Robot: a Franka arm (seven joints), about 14 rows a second.
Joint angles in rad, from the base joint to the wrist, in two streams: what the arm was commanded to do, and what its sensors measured. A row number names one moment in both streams.
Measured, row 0:
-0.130, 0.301, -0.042, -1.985, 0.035, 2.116, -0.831
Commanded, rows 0 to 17:
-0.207, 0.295, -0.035, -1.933, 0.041, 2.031, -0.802
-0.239, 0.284, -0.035, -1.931, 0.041, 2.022, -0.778
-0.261, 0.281, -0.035, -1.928, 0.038, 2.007, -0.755
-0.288, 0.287, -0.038, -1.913, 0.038, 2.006, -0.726
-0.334, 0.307, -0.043, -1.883, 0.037, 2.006, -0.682
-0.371, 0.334, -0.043, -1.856, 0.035, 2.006, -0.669
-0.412, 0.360, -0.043, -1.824, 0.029, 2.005, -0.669
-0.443, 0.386, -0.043, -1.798, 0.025, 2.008, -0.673
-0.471, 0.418, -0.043, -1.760, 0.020, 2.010, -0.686
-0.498, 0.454, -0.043, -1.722, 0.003, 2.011, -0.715
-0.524, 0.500, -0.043, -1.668, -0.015, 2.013, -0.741
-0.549, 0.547, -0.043, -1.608, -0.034, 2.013, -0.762
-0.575, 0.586, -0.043, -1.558, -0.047, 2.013, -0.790
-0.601, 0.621, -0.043, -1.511, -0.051, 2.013, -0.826
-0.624, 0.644, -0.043, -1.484, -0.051, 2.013, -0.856
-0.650, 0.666, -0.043, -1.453, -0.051, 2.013, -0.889
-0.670, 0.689, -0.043, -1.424, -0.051, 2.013, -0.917
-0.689, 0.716, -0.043, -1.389, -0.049, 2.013, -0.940
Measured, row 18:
-0.648, 0.652, -0.056, -1.493, -0.038, 2.036, -0.889
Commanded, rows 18 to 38:
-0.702, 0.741, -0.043, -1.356, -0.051, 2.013, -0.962
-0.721, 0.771, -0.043, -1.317, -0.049, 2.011, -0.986
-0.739, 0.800, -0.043, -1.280, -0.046, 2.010, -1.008
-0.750, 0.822, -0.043, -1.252, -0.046, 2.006, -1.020
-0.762, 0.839, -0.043, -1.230, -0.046, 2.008, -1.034
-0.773, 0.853, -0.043, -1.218, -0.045, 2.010, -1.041
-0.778, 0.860, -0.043, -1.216, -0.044, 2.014, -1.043
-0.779, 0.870, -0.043, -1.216, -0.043, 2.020, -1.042
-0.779, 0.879, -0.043, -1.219, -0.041, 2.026, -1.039
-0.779, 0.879, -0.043, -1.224, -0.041, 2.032, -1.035
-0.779, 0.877, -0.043, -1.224, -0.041, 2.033, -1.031
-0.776, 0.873, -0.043, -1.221, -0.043, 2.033, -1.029
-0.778, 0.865, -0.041, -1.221, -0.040, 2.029, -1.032
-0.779, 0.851, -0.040, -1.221, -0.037, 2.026, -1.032
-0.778, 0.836, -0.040, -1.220, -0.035, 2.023, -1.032
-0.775, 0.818, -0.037, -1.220, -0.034, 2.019, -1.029
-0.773, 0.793, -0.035, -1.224, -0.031, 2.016, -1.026
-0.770, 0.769, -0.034, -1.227, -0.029, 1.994, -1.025
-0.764, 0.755, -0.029, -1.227, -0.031, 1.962, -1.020
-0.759, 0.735, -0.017, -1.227, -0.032, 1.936, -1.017
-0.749, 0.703, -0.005, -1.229, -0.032, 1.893, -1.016
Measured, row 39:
-0.763, 0.766, -0.024, -1.210, -0.037, 1.958, -1.024
